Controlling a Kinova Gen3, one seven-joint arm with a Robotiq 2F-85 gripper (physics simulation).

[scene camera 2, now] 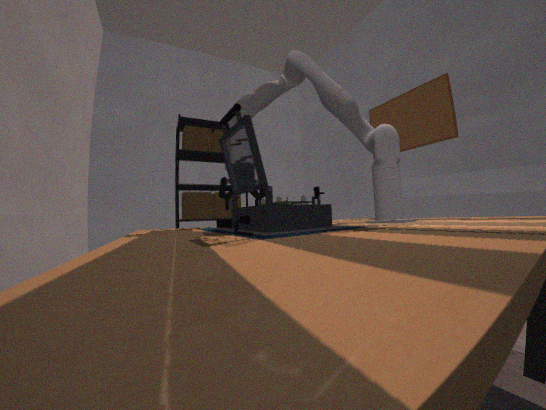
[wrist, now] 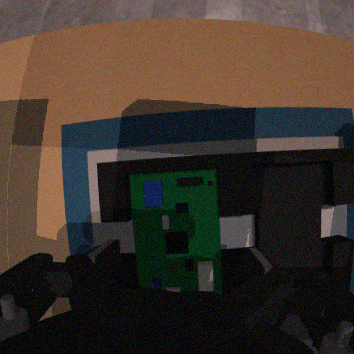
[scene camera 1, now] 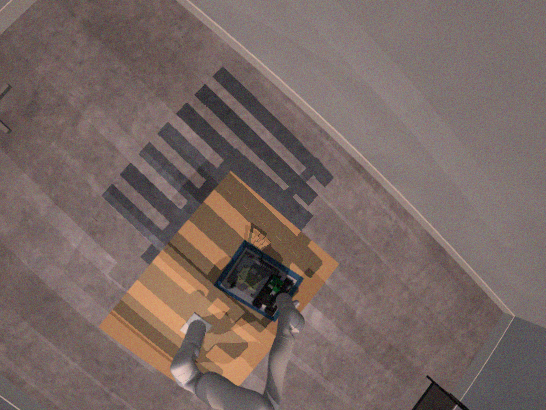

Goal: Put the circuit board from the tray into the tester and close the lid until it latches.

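Seen in the pictures: gripper, fingertip midpoint: (wrist: 180, 257) (scene camera 1: 278, 288); arm's base at its link origin: (scene camera 2: 389, 219) (scene camera 1: 197, 328).
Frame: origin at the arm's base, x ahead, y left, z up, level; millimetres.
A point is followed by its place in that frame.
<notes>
The green circuit board (wrist: 175, 225) {x 418, y -276, z 12 mm} (scene camera 1: 276, 283) {x 427, y -249, z 12 mm} lies flat in the left bay of a black tray (wrist: 239, 165) {x 363, y -319, z 20 mm}. The tray's right bay (wrist: 291, 211) {x 319, y -275, z 10 mm} is empty. My gripper (wrist: 180, 257) {x 415, y -261, z 44 mm} (scene camera 1: 272, 292) {x 415, y -261, z 44 mm} is open and empty. It hangs low just over the near end of the board, with one dark finger on each side. The tester (scene camera 1: 247, 274) {x 408, y -74, z 62 mm} (scene camera 2: 288, 217) {x 452, y -10, z 26 mm} stands on a blue mat (wrist: 77, 168) {x 508, y -335, z -6 mm} (scene camera 1: 244, 245) {x 519, y 10, z -6 mm} beside the tray. Its lid (scene camera 2: 245, 156) {x 517, y -66, z 157 mm} is open and stands almost upright. In scene camera 2 the lid hides most of the gripper.
The orange-brown table (scene camera 1: 149, 325) {x -116, y 229, z -8 mm} (scene camera 2: 312, 305) {x 672, y 257, z -8 mm} carries the mat and the arm's base (scene camera 2: 386, 183) {x 39, y 15, z 121 mm}. A dark shelf rack (scene camera 2: 178, 171) with brown boxes stands behind the tester. A brown panel (scene camera 2: 414, 111) hangs on the far wall.
</notes>
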